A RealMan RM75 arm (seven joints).
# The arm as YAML. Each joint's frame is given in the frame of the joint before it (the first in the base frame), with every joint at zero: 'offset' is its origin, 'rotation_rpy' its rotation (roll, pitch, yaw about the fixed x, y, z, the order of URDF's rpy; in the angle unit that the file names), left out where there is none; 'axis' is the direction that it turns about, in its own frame. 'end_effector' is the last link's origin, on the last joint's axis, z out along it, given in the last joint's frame.
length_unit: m
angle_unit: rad
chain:
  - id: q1
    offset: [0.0, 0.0, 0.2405]
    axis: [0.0, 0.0, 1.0]
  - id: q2
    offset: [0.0, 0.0, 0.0]
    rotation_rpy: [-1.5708, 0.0, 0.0]
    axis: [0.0, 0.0, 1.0]
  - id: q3
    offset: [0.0, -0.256, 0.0]
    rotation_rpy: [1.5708, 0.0, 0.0]
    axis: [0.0, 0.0, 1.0]
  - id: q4
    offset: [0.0, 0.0, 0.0]
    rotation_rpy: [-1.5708, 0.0, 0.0]
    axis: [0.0, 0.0, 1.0]
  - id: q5
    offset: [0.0, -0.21, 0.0]
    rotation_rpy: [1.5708, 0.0, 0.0]
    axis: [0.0, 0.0, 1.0]
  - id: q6
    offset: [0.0, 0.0, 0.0]
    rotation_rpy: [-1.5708, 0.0, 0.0]
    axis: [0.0, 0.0, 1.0]
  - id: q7
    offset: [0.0, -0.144, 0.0]
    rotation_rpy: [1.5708, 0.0, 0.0]
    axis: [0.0, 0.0, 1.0]
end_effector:
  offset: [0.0, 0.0, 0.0]
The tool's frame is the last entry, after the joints.
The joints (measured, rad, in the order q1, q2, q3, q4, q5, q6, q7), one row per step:
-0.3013 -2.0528 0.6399 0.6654 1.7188 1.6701 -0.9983
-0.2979 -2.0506 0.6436 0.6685 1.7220 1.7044 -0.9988
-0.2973 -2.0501 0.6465 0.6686 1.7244 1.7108 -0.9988
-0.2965 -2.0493 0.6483 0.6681 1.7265 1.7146 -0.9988
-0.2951 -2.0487 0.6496 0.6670 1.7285 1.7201 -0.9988
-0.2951 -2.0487 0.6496 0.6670 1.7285 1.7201 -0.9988
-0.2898 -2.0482 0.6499 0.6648 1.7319 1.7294 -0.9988
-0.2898 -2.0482 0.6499 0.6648 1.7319 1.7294 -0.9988
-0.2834 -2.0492 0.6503 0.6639 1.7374 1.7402 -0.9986
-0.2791 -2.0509 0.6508 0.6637 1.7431 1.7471 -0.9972
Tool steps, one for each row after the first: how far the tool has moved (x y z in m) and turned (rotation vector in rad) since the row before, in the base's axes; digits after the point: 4 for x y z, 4 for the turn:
0.0025 -0.0044 0.0004 -0.0193 -0.0092 -0.0253
0.0005 -0.0010 -0.0005 -0.0071 -0.0002 -0.0054
0.0000 -0.0008 -0.0003 -0.0049 0.0004 -0.0024
0.0000 -0.0012 -0.0004 -0.0056 -0.0012 -0.0026
0.0000 0.0000 0.0000 0.0000 0.0000 0.0000
-0.0009 -0.0030 -0.0005 -0.0081 -0.0033 -0.0003
0.0000 0.0000 0.0000 0.0000 0.0000 0.0000
-0.0008 -0.0036 -0.0011 -0.0102 -0.0033 -0.0010
-0.0005 -0.0025 -0.0013 -0.0079 -0.0009 -0.0014

